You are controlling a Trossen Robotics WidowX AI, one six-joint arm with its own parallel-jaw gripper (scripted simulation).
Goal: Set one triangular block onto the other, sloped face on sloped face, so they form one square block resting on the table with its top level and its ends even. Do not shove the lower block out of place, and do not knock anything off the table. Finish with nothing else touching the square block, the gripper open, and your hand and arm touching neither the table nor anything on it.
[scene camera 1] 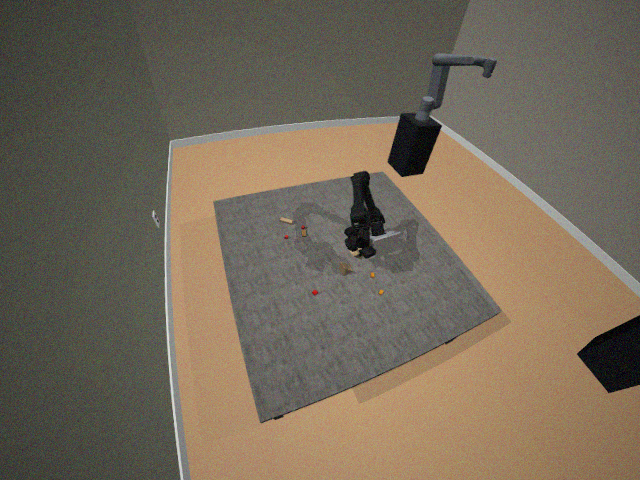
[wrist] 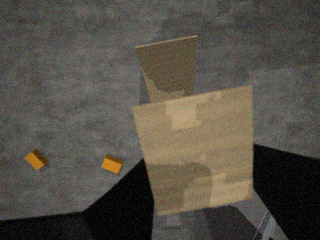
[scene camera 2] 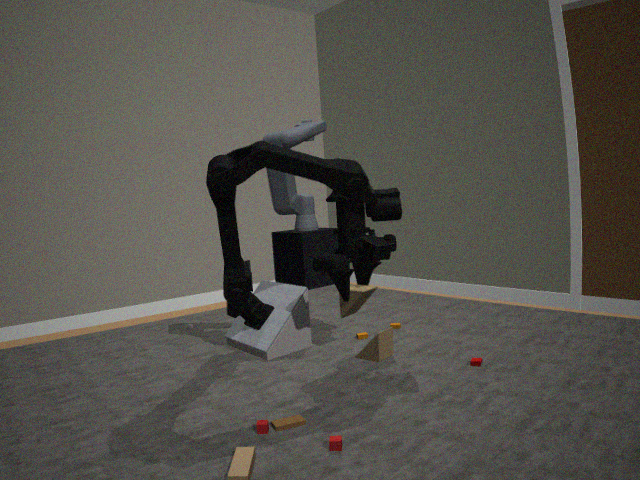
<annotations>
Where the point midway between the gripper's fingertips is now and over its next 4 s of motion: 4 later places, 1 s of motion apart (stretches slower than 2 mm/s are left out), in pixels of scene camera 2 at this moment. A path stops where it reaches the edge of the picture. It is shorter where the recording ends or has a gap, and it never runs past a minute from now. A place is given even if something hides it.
My gripper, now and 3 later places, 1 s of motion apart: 354, 298; 364, 327; 368, 335; 368, 338
</annotations>
